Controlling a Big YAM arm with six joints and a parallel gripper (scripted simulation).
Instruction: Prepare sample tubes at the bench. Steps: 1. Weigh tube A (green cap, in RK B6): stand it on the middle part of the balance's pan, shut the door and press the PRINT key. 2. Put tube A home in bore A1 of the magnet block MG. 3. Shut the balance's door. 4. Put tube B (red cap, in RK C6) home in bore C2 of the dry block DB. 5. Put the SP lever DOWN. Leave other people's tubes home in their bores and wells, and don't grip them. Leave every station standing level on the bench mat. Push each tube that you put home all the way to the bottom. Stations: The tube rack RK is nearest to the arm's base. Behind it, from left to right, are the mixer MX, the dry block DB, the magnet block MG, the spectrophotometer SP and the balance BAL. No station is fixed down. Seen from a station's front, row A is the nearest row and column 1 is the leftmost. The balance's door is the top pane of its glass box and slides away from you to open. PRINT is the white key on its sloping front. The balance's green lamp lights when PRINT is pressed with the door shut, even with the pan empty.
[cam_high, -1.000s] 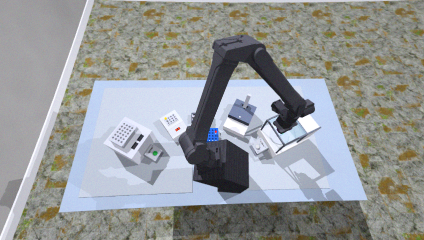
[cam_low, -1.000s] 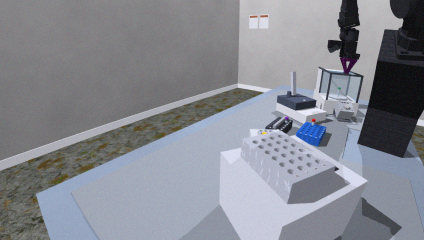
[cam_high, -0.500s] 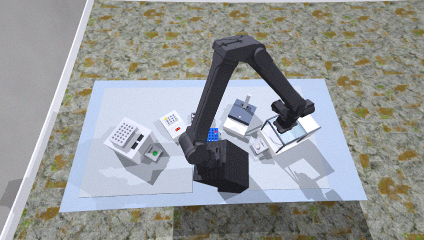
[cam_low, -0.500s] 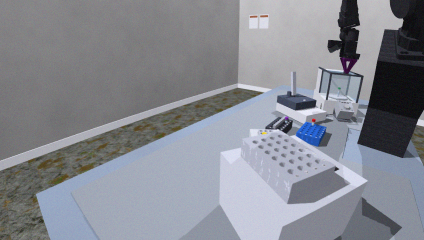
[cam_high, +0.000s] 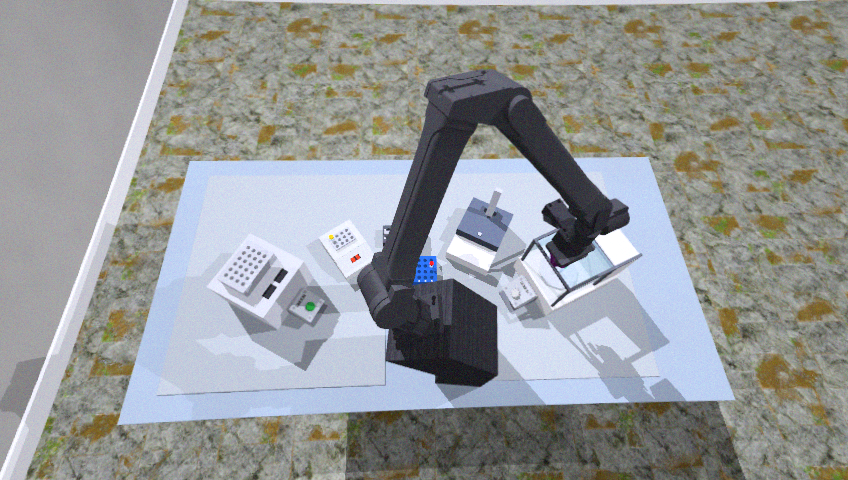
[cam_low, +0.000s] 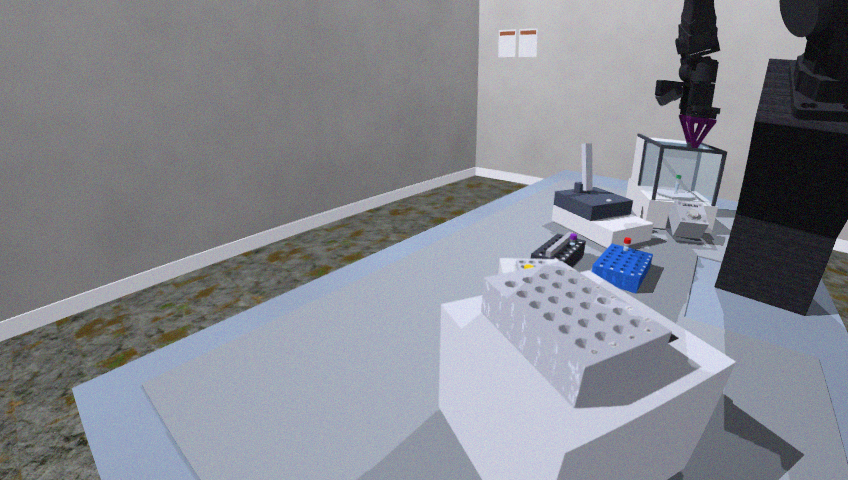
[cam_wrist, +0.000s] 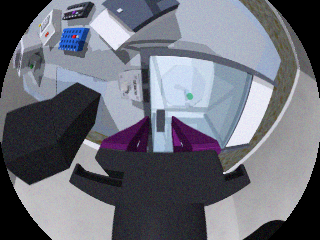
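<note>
The balance door is 1 cm ahead of my hand, 3 cm to the right of it and 1 cm below it. The rest, counted from my hand: white print key 4 cm behind, 8 cm to the left, 15 cm below; SP lever 23 cm ahead, 13 cm to the left, 8 cm below; round pan 2 cm ahead, 5 cm to the right, 14 cm below.
</note>
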